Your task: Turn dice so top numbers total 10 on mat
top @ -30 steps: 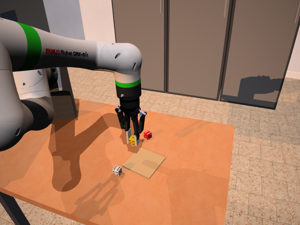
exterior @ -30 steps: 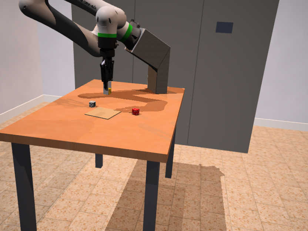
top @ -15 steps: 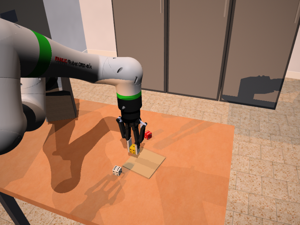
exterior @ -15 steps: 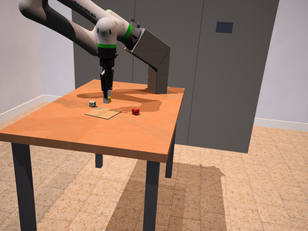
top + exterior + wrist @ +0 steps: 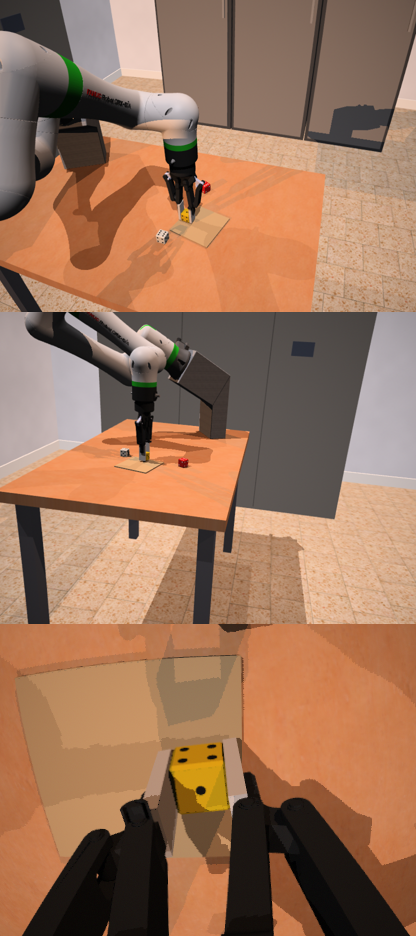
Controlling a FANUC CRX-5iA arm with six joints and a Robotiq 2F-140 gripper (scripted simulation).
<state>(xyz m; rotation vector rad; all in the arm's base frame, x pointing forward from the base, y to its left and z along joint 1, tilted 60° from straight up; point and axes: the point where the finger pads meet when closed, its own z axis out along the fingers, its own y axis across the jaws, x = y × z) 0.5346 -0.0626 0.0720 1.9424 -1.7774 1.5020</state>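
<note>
Right now my hand is 20 mm above the yellow die. The rest, counted from my hand: white die 50 mm behind, 90 mm to the right, 30 mm below; tan mat 40 mm ahead, 10 mm to the right, 40 mm below; red die 30 mm ahead, 160 mm to the left, 30 mm below.
</note>
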